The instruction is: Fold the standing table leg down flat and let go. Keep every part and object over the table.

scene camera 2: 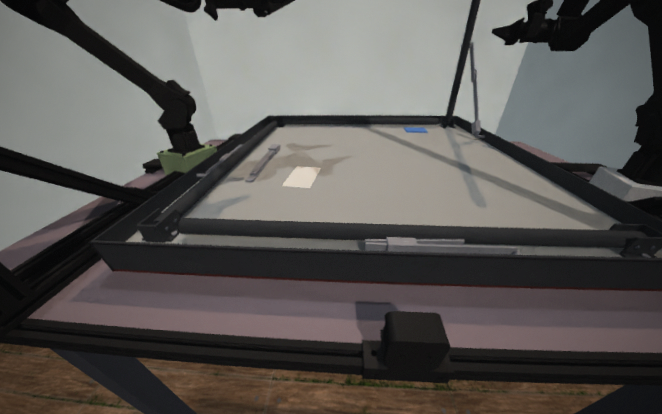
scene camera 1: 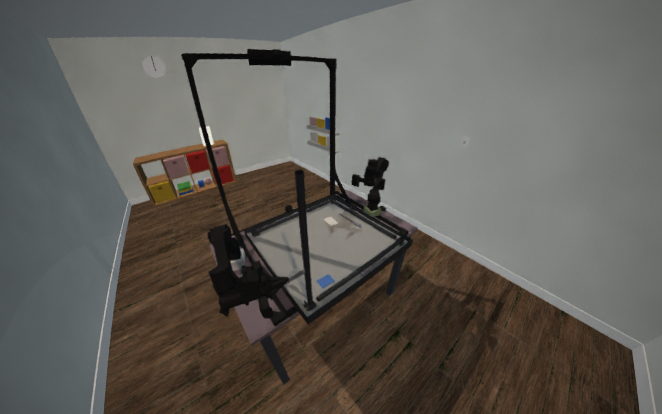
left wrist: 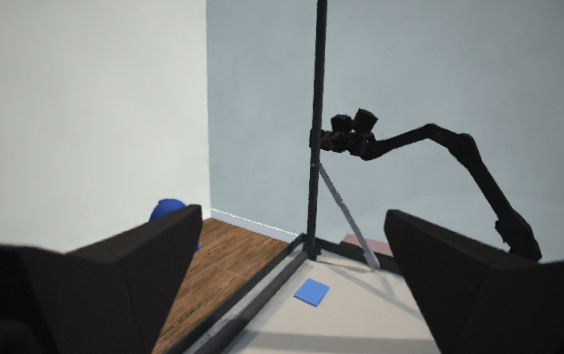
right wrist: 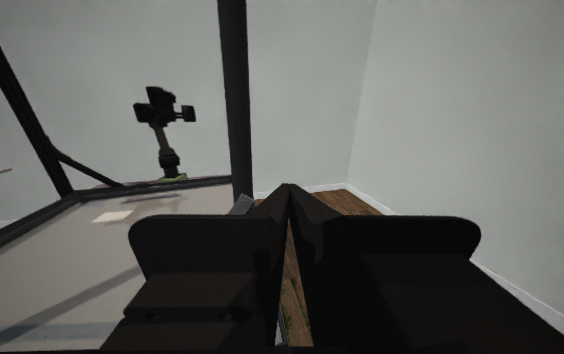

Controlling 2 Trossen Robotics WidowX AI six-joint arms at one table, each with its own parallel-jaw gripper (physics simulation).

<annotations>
One and the same spot on a tabletop: point(scene camera 1: 339, 250) is point(scene camera 2: 363, 140).
</annotations>
